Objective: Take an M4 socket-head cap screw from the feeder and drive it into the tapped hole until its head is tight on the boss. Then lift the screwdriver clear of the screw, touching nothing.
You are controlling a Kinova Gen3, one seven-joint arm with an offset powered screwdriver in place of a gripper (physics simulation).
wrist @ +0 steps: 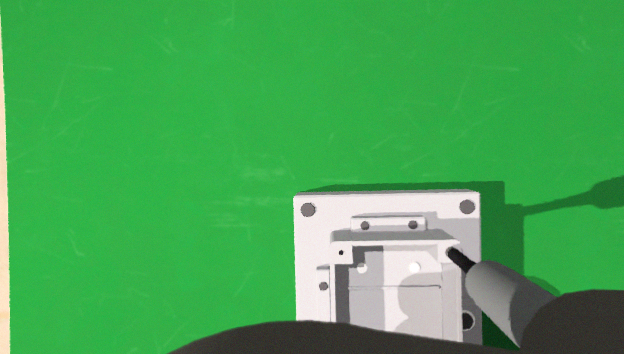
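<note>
The screwdriver (451, 252), a grey cone with a thin black tip, reaches in from the lower right in the wrist view. Its tip is over the upper right boss (443, 246) of a white open housing (395, 243) and looks to be at the boss's top. The tip covers the place of the hole there; a small dark grey edge shows beside it. Whether that is a screw head, and whether it touches the boss, I cannot tell. The upper left boss (336, 259) has an open dark hole (341, 252). The feeder does not show in this view.
The housing sits on a white fixture plate (385, 201) with grey round fasteners at its corners. A bolted stop block (388, 223) is behind the housing, another (322, 275) at its left. A green mat (150, 150) lies around the plate. Dark arm parts cover the bottom edge.
</note>
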